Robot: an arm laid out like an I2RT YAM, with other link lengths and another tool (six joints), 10 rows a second.
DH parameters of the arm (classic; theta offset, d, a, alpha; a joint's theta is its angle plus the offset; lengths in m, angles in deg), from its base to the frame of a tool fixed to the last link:
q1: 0 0.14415 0.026 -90
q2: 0 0 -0.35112 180
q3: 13.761 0 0.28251 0
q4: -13.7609 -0.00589 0.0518 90
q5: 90 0.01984 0 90
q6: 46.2 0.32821 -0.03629 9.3
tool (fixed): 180 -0.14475 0 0
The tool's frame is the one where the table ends.
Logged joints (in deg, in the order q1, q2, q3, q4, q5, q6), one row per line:
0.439, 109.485, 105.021, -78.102, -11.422, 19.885
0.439, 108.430, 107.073, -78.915, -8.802, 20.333
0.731, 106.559, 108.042, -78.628, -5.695, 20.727
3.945, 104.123, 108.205, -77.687, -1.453, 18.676
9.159, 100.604, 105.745, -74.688, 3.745, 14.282
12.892, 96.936, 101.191, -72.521, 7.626, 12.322
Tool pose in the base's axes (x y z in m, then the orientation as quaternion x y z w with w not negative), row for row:
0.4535, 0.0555, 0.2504, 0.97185, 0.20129, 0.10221, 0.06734
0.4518, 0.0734, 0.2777, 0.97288, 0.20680, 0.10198, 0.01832
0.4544, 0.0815, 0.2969, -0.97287, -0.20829, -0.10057, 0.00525
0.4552, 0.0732, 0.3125, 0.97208, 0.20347, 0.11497, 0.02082
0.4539, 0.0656, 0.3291, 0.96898, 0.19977, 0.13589, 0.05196
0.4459, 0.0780, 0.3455, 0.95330, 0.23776, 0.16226, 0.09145
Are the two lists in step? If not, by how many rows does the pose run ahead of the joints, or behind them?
The pose runs 2 rows behind the joints: the pose in row i belongs to the joints in row i - 2.
